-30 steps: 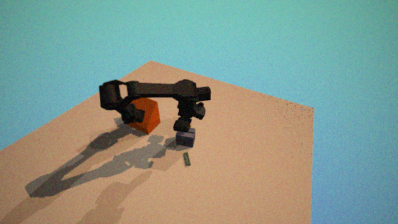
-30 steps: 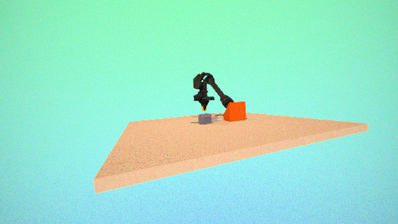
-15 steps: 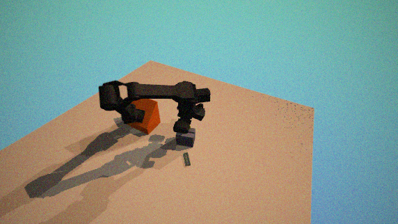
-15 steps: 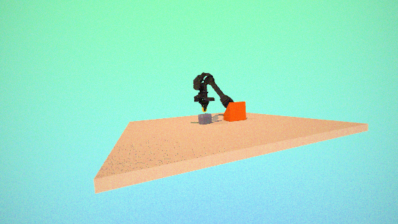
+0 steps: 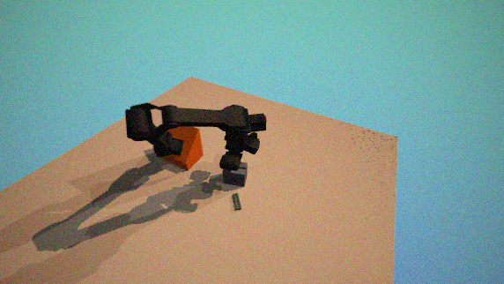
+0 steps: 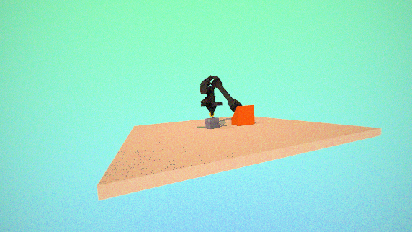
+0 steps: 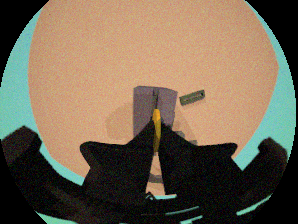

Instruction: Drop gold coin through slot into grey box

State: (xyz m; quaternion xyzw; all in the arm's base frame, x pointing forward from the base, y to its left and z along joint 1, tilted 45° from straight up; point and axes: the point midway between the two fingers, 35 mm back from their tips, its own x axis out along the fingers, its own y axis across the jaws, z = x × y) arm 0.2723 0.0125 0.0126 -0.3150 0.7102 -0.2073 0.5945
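My gripper tip is now 1 cm below the gold coin.
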